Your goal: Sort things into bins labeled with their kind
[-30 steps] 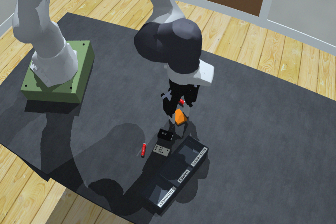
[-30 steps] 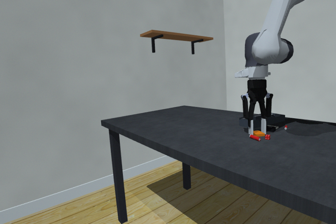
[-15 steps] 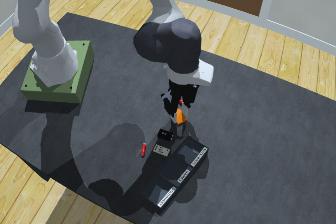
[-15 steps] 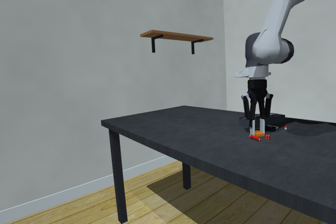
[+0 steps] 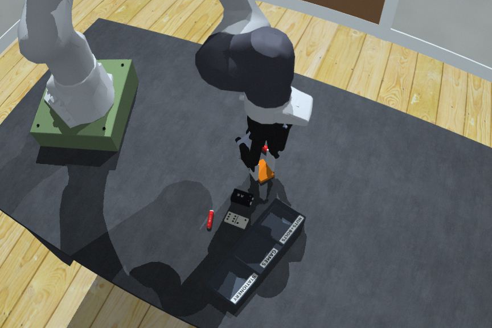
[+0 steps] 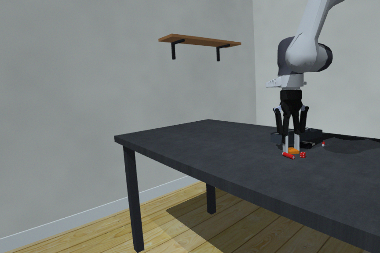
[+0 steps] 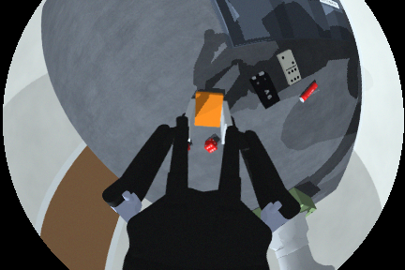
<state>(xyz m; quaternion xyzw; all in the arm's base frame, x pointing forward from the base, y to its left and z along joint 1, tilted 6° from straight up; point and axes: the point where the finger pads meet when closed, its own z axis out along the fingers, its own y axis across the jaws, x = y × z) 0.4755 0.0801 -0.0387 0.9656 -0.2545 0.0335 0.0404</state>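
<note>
Now: hand 6 cm past the red die, 2 cm to the right of it and 3 cm above it. Also, from my hand: black 9V battery: 1 cm ahead, 9 cm to the right, 3 cm below; then orange block: 3 cm below; then white domino: 1 cm ahead, 14 cm to the right, 3 cm below.
</note>
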